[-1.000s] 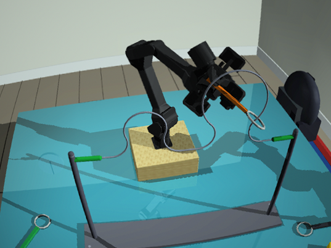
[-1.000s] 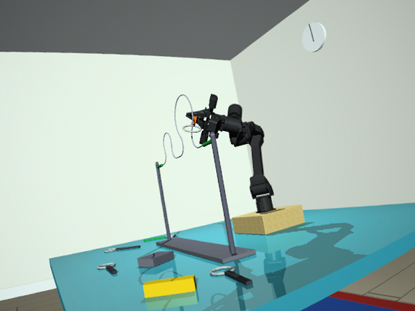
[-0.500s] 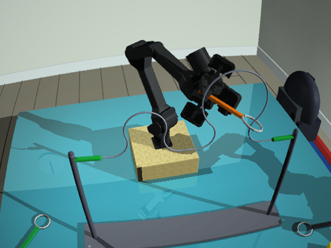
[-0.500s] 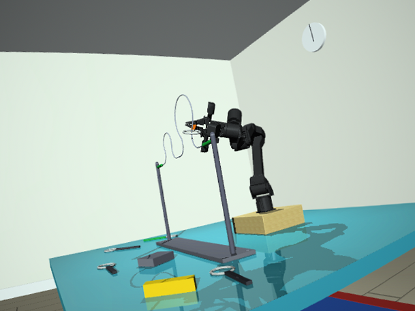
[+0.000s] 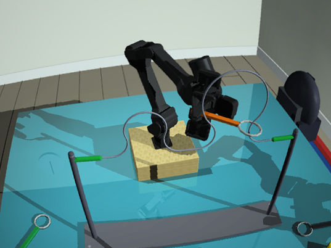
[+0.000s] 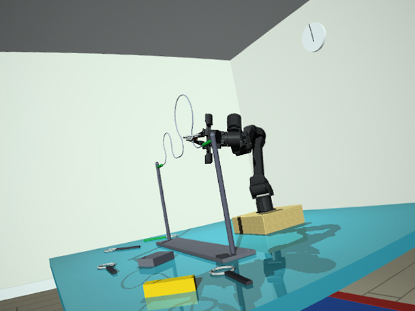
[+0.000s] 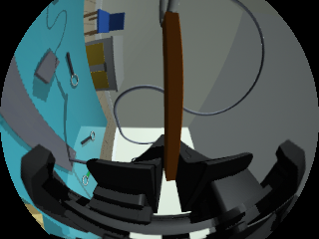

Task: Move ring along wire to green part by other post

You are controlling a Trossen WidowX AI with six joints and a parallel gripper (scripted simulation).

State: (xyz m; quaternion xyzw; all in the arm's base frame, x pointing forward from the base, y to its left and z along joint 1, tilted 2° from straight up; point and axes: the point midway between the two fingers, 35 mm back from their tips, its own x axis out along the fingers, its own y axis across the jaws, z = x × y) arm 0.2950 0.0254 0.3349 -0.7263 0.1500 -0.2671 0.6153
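The ring with orange handle is 90 mm to the left of my gripper tip, 20 mm ahead of it and 10 mm below it. The rest, counted from my gripper tip: grey block (400 mm below, 210 mm ahead, 50 mm to the left); yellow block (400 mm to the left, 400 mm below, 330 mm ahead).
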